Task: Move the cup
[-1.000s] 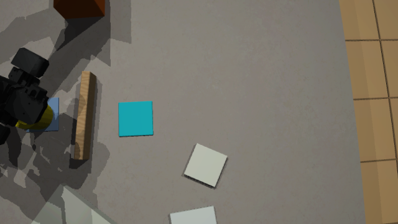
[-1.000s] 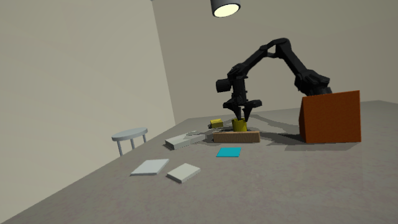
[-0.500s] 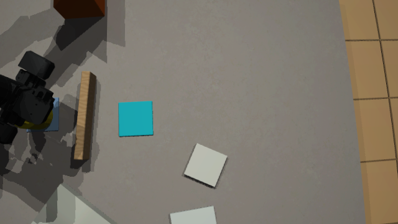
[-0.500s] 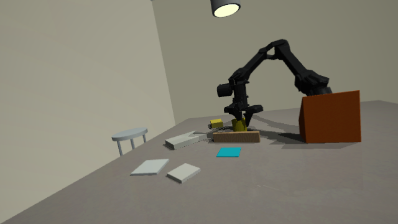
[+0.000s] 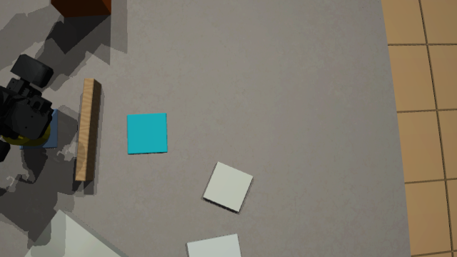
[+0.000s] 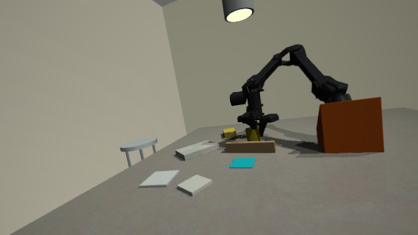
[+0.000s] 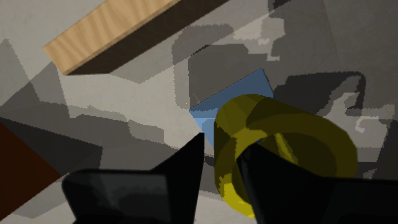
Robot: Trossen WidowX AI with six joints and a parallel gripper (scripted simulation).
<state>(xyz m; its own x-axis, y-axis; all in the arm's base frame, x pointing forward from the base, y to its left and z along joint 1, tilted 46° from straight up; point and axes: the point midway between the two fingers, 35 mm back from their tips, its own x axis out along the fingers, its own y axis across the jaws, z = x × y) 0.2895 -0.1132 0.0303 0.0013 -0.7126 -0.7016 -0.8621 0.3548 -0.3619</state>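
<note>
My gripper tip is now 4 cm above the blue pad, 2 cm short of it and 1 cm to the left of it. Round my gripper tip: wooden bar: 10 cm to the left, 3 cm ahead, 2 cm below; then cyan pad: 21 cm to the left, 4 cm below, 4 cm ahead; then yellow cup: 2 cm to the right, 2 cm ahead.
</note>
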